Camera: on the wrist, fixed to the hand. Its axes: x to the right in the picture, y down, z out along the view.
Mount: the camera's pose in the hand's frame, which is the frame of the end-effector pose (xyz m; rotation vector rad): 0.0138 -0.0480 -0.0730 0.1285 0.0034 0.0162
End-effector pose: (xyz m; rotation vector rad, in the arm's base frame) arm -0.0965 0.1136 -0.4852 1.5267 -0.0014 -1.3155
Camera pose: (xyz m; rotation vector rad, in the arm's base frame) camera -0.0677 0.1760 -0.5409 1.6339 -0.0976 -1.3211
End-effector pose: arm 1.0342 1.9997 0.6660 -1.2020 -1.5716 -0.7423
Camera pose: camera 1.0130 1.9244 0.7074 -1.1175 -1.5805 -0.6229
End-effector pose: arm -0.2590 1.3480 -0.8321 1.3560 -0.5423 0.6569
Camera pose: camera -0.2168 1.4176 -0.8667 1.4717 -0.5159 0.7171
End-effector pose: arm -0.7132 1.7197 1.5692 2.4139 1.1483 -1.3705
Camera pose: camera -0.6920 1.7942 1.6118 2.5071 1.0700 -1.4789
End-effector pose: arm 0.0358 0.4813 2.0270 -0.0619 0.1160 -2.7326
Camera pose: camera -0.0001 0.5250 1.9590 -0.0200 -0.0580 -2.7170
